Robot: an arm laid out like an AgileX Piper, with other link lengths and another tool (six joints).
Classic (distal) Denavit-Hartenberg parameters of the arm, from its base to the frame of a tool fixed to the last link. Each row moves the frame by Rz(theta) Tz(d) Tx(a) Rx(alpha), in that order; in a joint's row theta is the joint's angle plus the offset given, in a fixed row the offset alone. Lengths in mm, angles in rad.
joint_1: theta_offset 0; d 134.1; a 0; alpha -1.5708
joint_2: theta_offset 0.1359; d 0; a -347.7; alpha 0
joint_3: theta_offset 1.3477; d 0; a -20.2; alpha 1.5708
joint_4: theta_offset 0; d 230.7; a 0; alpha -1.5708
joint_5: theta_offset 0; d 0; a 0; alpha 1.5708
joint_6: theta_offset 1.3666; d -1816.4; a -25; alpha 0.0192
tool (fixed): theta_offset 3.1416; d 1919.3; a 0; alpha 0
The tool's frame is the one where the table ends.
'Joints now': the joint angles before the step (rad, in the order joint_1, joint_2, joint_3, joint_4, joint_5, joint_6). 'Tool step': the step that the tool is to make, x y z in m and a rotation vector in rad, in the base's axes. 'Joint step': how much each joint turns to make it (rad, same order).
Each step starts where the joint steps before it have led.
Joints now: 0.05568 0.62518 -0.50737 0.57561 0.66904 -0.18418
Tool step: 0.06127 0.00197 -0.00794 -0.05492 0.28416 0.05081
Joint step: -0.00002 0.34505 -0.06400 -0.00612 0.02835 -0.05264
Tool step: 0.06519 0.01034 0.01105 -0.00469 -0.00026 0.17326
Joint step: 0.01207 0.22250 -0.15280 0.12845 0.03304 -0.24785
